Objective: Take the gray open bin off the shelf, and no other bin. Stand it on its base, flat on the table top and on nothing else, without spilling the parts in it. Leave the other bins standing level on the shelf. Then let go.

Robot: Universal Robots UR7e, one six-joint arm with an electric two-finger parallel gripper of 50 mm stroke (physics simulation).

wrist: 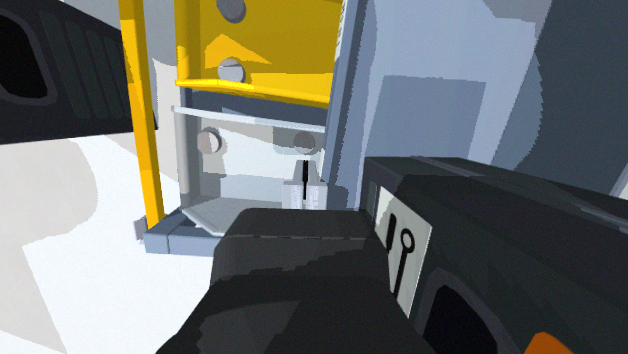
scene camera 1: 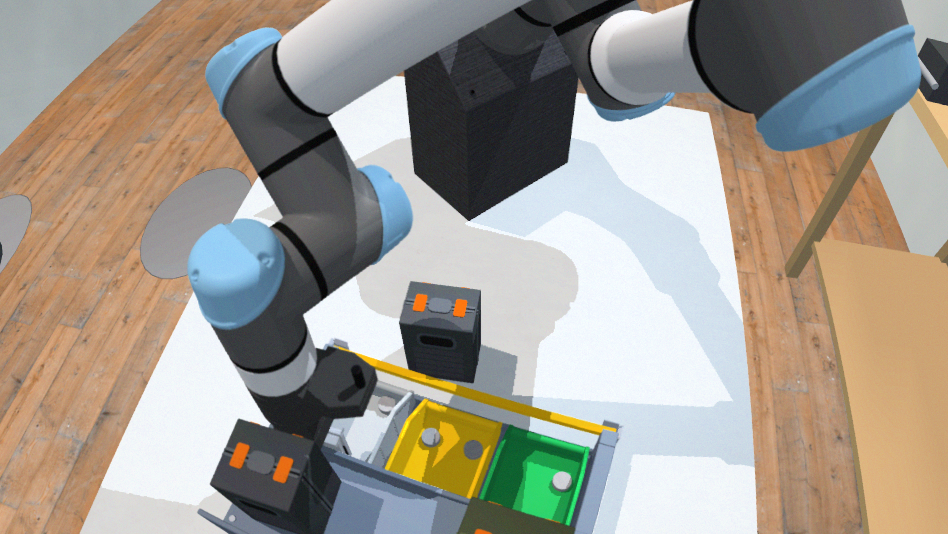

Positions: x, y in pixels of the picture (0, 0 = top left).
Labels:
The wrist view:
my gripper: 305, 172
gray open bin: 257, 155
yellow bin: 289, 58
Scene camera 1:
my gripper: 341, 457
gray open bin: 371, 438
green bin: 520, 477
yellow bin: 445, 466
yellow rail: 445, 386

